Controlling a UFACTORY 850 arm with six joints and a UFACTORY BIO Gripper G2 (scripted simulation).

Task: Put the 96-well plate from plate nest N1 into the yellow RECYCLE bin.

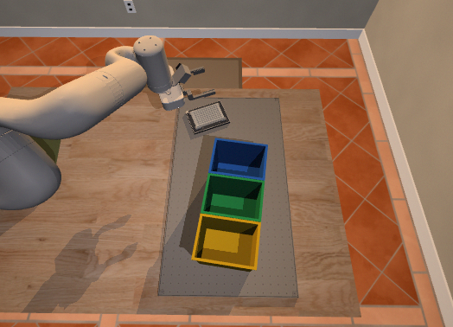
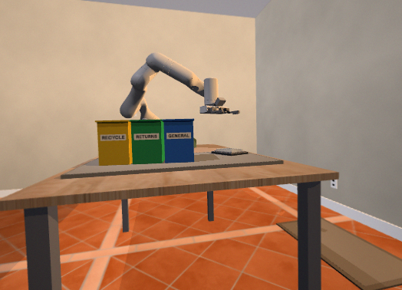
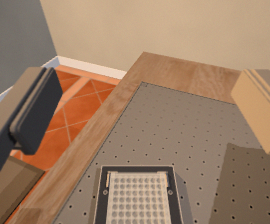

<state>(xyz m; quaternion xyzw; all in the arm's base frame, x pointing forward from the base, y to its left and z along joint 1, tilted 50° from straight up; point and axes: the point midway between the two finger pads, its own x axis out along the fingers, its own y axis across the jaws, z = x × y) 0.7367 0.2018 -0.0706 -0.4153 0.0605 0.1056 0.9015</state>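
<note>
Now: hand 210 mm above the clear 96-well plate. Also, from my hand: blue general bin (80 mm ahead, 300 mm to the right, 140 mm below); then grey perforated mat (50 mm ahead, 300 mm to the right, 230 mm below); then dark plate nest N1 (220 mm below).
</note>
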